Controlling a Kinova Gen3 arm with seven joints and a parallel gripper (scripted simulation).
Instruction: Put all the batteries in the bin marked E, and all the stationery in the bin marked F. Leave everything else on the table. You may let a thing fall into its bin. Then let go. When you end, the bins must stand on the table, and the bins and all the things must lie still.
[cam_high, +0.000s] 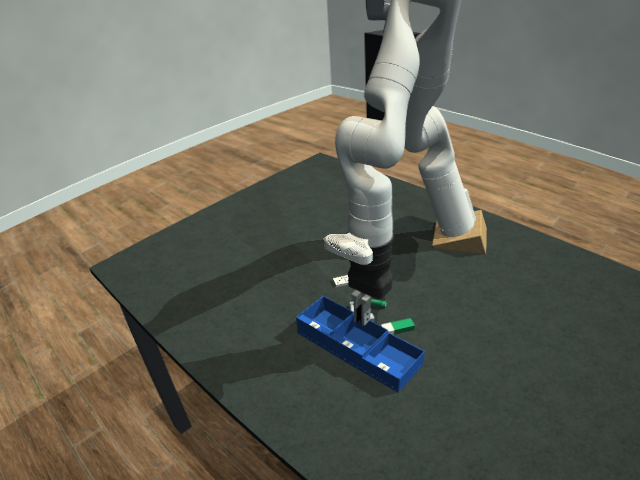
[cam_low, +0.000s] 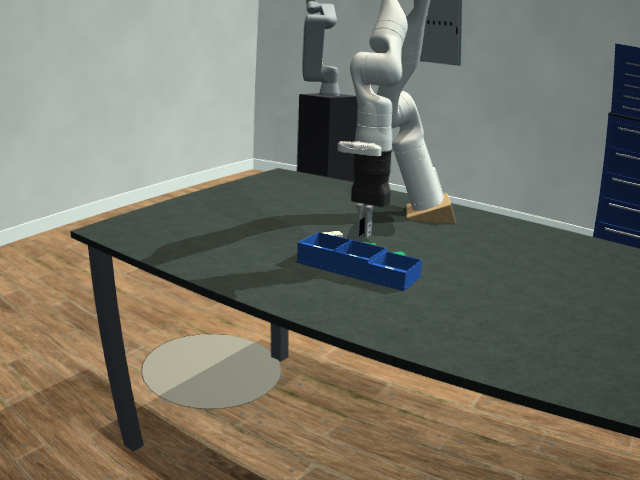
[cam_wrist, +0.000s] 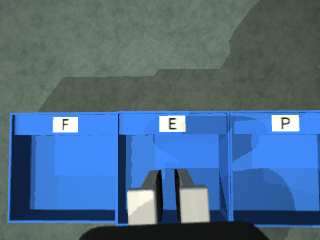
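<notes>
The green battery is 100 mm behind my hand, 80 mm to the right of it and 90 mm below it. Also, from my hand: eraser (80 mm behind, 10 mm to the left, 90 mm below); then pencil sharpener (60 mm behind, 50 mm to the right, 80 mm below); then blue three-bin tray (10 mm ahead, 70 mm below).
</notes>
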